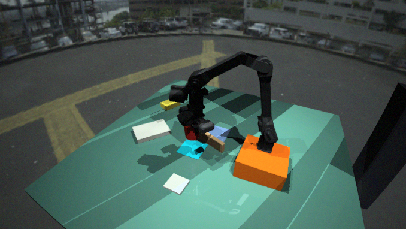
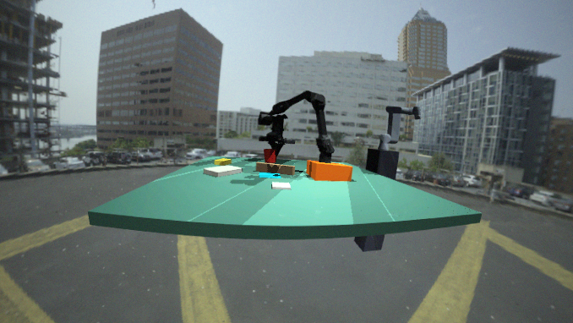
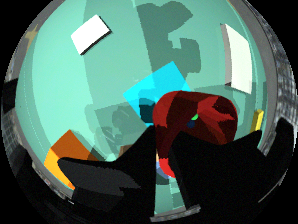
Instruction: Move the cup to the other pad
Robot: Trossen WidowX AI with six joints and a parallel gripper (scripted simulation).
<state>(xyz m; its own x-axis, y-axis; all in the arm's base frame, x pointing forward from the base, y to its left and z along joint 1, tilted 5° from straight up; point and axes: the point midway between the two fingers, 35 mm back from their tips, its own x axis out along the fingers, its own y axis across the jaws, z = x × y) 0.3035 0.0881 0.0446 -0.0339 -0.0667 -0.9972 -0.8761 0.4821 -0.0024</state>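
Right now the cyan pad is 2 cm ahead of my gripper tip, 1 cm to the right of it and 12 cm below it. The rest, counted from my gripper tip: cup 3 cm ahead, 2 cm to the right; white tile 2 cm behind, 21 cm to the left, 10 cm below; wooden bar 1 cm behind, 10 cm to the right, 9 cm below.
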